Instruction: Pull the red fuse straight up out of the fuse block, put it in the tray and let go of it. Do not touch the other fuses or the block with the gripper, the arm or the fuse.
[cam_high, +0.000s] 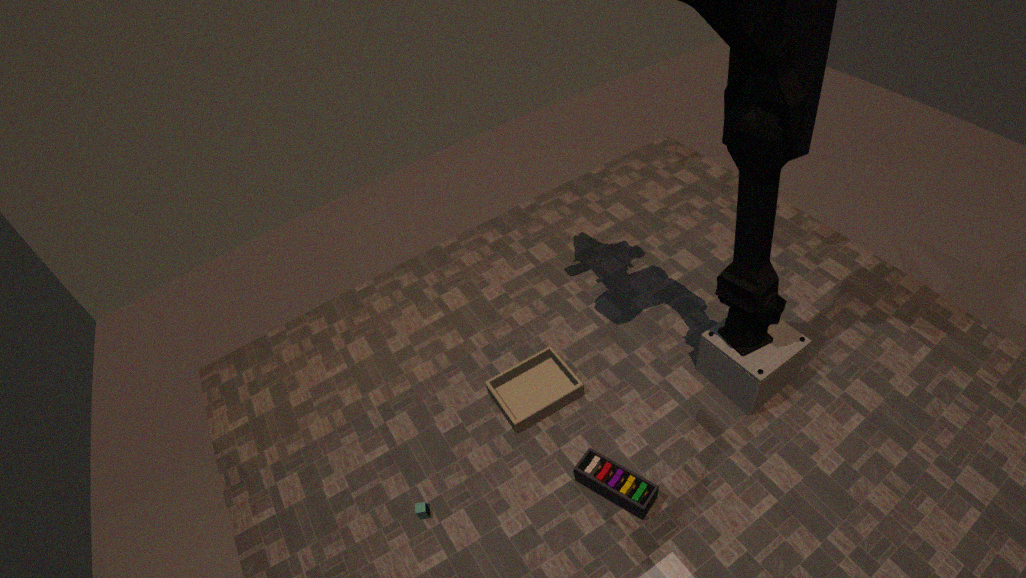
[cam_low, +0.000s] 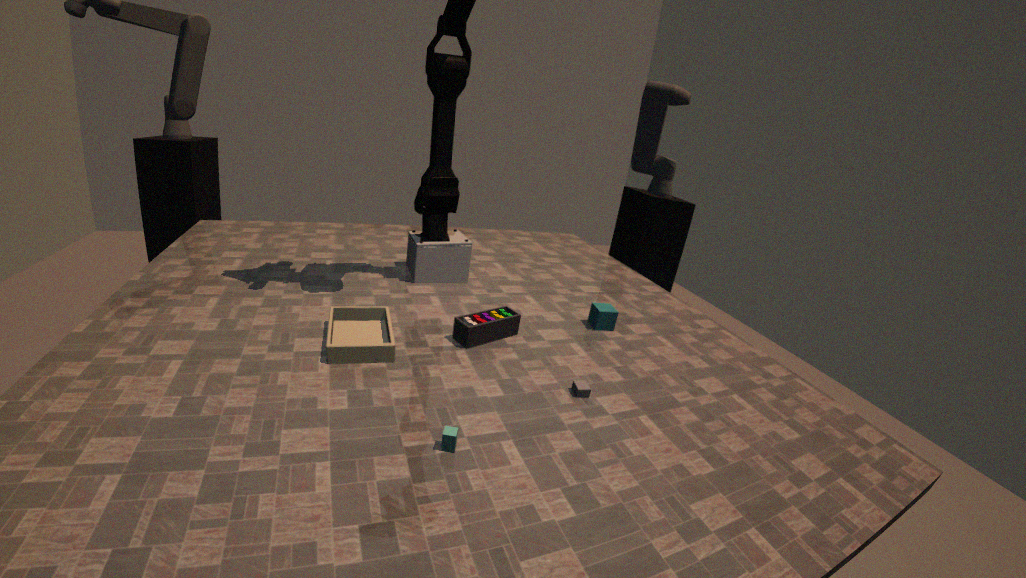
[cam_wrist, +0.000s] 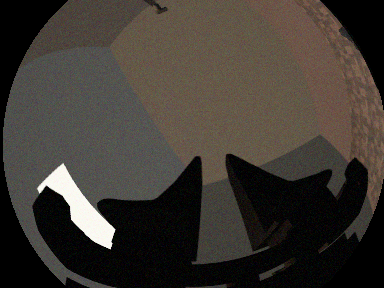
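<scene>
The red fuse lies 750 mm below my gripper tip, 250 mm to the left of it and 160 mm ahead of it. Round my gripper tip: teal cube (750 mm below, 520 mm to the left, 90 mm ahead); beige tray (770 mm below, 190 mm ahead, 50 mm to the left).
</scene>
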